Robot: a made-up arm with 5 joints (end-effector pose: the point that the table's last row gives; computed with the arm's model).
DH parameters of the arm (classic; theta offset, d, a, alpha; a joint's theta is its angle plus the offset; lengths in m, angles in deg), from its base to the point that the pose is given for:
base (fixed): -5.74 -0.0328 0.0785 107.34
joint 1: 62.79 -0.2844 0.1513 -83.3
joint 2: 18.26 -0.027 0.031 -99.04
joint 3: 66.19 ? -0.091 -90
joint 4: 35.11 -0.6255 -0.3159 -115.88
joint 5: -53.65 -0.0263 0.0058 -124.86
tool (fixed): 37.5 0.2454 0 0
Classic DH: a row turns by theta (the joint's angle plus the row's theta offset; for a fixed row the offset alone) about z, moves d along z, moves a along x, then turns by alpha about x.
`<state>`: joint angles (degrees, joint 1 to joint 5).
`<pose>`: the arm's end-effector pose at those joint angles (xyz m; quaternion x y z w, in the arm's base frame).
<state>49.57 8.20 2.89 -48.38 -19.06</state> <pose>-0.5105 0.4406 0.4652 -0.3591 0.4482 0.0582 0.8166</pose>
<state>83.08 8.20 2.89 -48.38 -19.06</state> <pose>-0.5918 0.5710 0.0758 -0.3437 0.2380 -0.1251 0.8997</pose>
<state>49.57 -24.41 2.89 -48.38 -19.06</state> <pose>-0.5427 0.1571 0.4728 -0.1864 0.3540 0.2521 0.8811</pose>
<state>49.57 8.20 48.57 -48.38 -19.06</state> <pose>-0.1617 0.3639 0.8231 -0.1928 0.7196 0.2073 0.6341</pose>
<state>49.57 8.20 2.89 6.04 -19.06</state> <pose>-0.3645 0.4795 0.5868 0.0606 0.3860 -0.1211 0.9125</pose>
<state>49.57 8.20 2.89 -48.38 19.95</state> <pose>-0.6258 0.5098 0.4695 -0.5475 0.1667 0.0518 0.8184</pose>
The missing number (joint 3, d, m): -0.1447
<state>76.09 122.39 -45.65 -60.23 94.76</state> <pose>-0.7130 0.1968 -0.3843 0.8525 -0.0224 -0.2522 0.4572</pose>
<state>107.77 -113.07 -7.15 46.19 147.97</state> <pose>-0.4990 -0.1782 -0.1636 0.2428 -0.2964 -0.5153 0.7666</pose>
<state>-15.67 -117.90 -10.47 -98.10 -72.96</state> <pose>-0.2797 -0.0386 0.2086 0.3746 0.4266 0.7222 0.3951</pose>
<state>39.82 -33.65 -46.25 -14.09 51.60</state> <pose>-0.6594 0.5163 0.1830 -0.1743 -0.2804 -0.3155 0.8896</pose>
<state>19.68 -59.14 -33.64 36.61 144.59</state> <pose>-0.2637 0.2356 0.7581 -0.3675 0.0329 -0.6638 0.6506</pose>
